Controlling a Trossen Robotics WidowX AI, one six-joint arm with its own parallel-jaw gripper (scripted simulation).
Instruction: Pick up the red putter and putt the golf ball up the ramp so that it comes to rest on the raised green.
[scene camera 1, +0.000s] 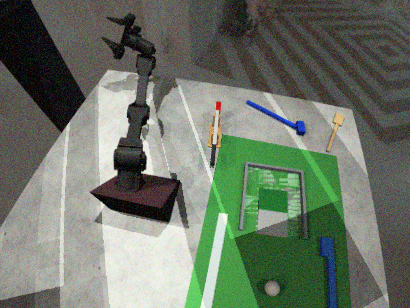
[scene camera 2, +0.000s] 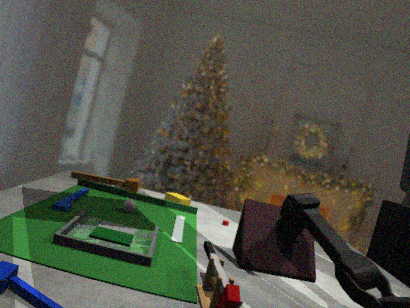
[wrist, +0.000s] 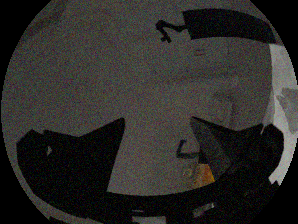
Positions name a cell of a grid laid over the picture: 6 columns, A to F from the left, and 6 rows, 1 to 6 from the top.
Note:
My gripper (scene camera 1: B1) is open and holds nothing. Further things: a green mat (scene camera 1: D6).
My gripper also shows in the wrist view (wrist: D4). The green mat shows as well in scene camera 2 (scene camera 2: C6).

